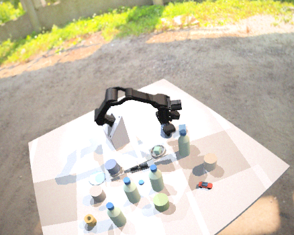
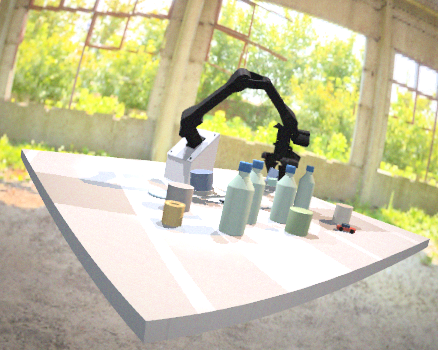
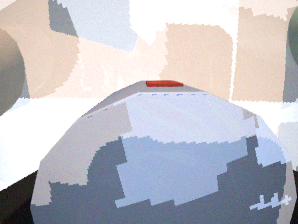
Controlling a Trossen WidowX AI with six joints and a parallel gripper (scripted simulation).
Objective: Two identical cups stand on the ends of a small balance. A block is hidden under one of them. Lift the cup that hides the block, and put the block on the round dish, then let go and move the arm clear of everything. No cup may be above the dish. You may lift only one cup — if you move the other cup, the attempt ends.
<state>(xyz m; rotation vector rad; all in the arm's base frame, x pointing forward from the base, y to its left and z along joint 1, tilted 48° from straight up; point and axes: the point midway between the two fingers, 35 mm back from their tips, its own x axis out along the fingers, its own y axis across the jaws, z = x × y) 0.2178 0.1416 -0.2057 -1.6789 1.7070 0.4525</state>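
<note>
Now: the pale green block 12 cm to the right of my gripper tip, 10 cm ahead of it and 1 cm above it. From my gripper tip the other things lie so: red toy car: 40 cm ahead, 6 cm below, 2 cm to the right; then green cylinder: 35 cm ahead, 25 cm to the right, 4 cm below; then blue disc: 28 cm to the right, 18 cm ahead, 7 cm below.
</note>
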